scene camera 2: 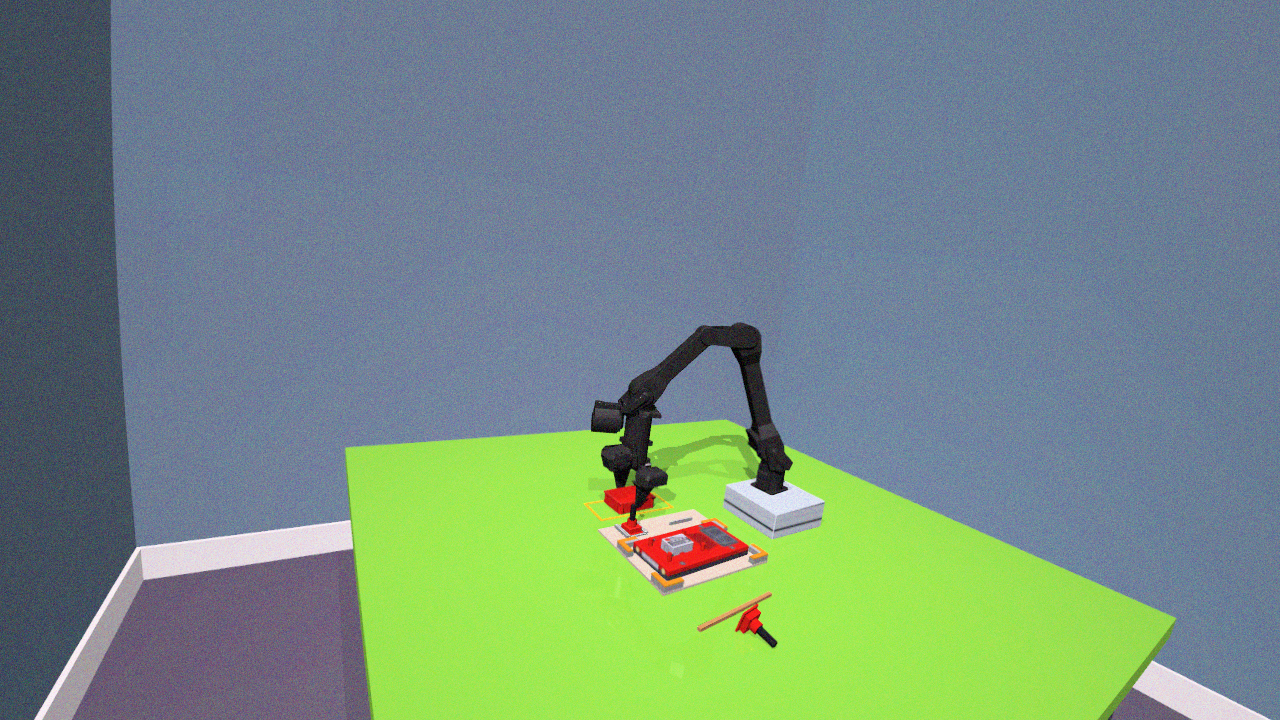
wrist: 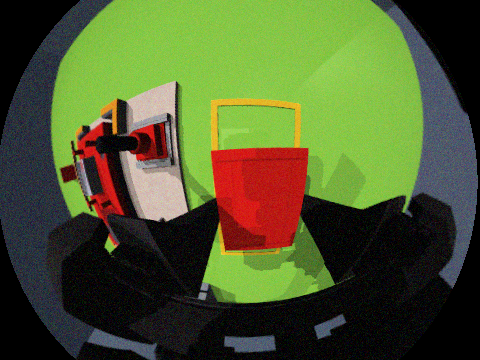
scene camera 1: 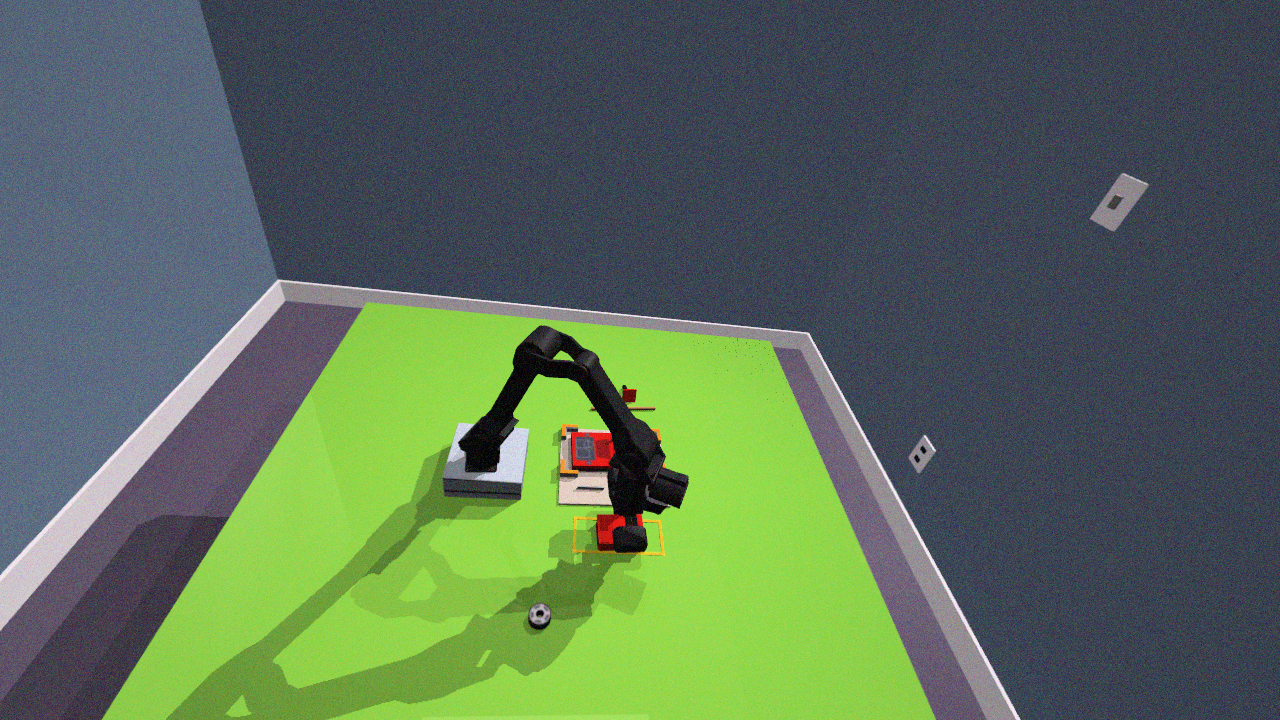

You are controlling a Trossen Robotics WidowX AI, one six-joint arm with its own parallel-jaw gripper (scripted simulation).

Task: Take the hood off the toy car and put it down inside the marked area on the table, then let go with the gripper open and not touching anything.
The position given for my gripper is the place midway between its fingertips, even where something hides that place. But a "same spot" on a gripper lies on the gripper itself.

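Scene:
My gripper: visible in scene camera 2, the wrist view, scene camera 1 (620, 532). On my gripper, same spot: (scene camera 2: 621, 476) and (wrist: 324, 224). Red hood: visible in scene camera 2, the wrist view (259, 191), scene camera 1. On the red hood, same spot: (scene camera 2: 620, 500) and (scene camera 1: 638, 518).

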